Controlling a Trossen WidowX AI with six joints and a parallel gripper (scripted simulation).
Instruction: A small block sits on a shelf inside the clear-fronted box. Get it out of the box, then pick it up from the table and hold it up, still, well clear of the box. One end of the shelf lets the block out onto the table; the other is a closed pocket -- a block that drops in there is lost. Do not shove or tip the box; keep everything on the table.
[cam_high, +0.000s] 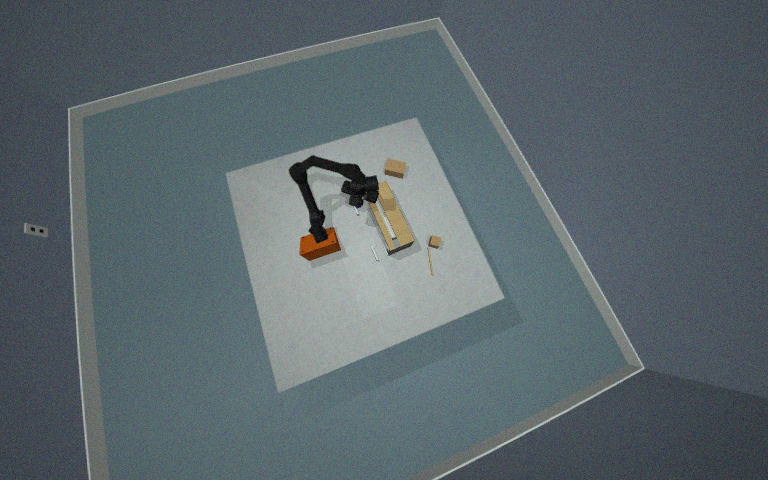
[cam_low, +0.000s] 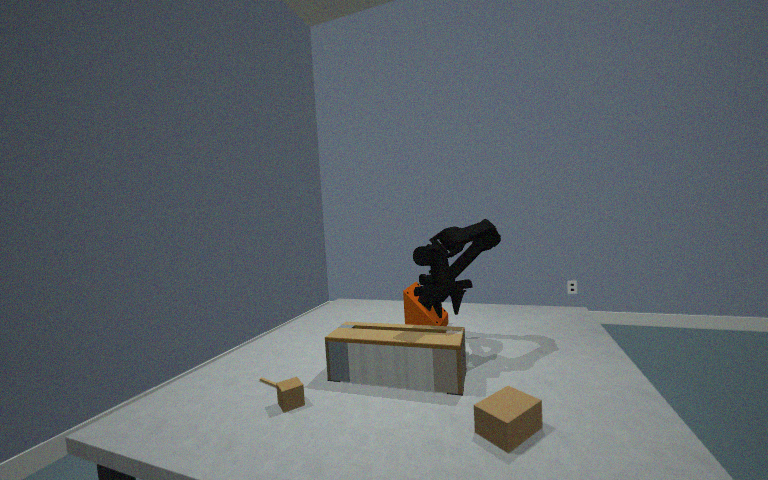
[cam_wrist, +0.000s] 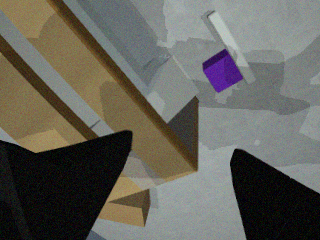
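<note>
Now: gripper tip 140 mm above the purple block, 30 mm past it and 20 mm to the right of it. Round my gripper tip: box: 140 mm to the right, 90 mm below, 40 mm ahead.
</note>
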